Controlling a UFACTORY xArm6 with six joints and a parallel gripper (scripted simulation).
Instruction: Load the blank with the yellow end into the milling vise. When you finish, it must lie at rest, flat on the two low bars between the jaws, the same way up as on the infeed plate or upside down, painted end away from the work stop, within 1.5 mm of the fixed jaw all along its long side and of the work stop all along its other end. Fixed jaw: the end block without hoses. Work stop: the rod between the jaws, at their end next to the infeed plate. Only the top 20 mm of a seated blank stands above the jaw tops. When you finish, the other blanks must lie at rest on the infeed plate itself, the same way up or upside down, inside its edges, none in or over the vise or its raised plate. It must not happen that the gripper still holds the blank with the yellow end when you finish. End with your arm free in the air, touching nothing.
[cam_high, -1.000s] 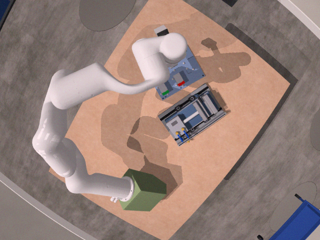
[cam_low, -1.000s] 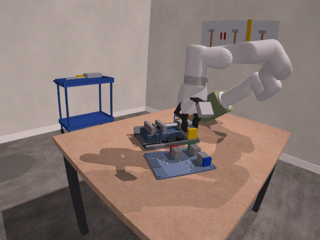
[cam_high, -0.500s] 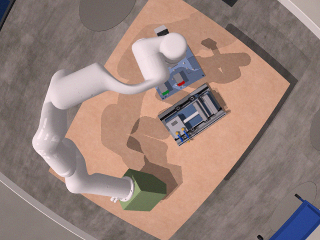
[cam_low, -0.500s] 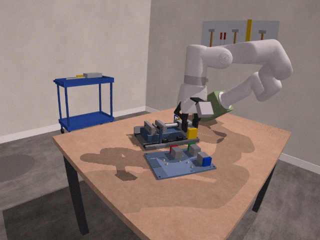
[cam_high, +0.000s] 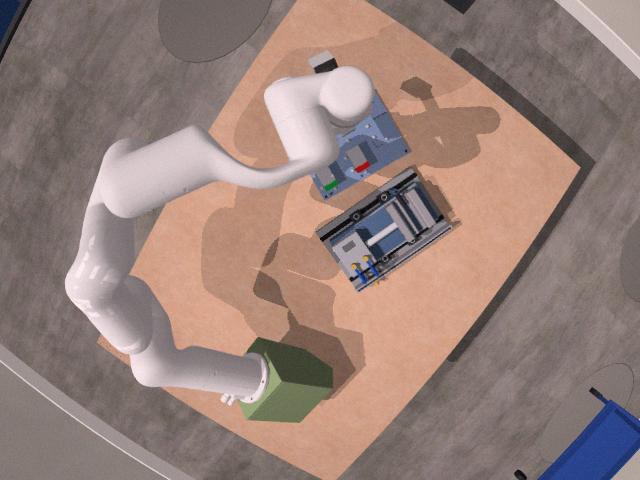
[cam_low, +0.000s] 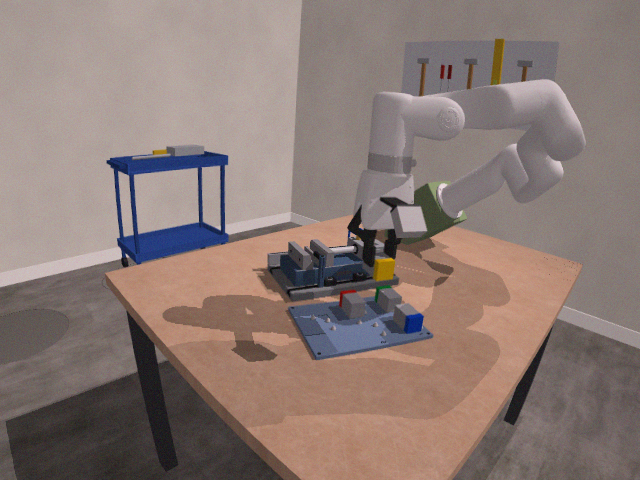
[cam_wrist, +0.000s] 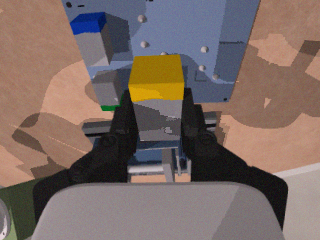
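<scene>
Now: hand 20 mm above the yellow-ended blank. The rest, counted from my hand: red-ended blank: 150 mm below, 80 mm to the right, 40 mm behind; blue-ended blank: 150 mm below, 80 mm behind, 40 mm to the left; green-ended blank: 150 mm below, 120 mm behind, 40 mm to the right.
</scene>
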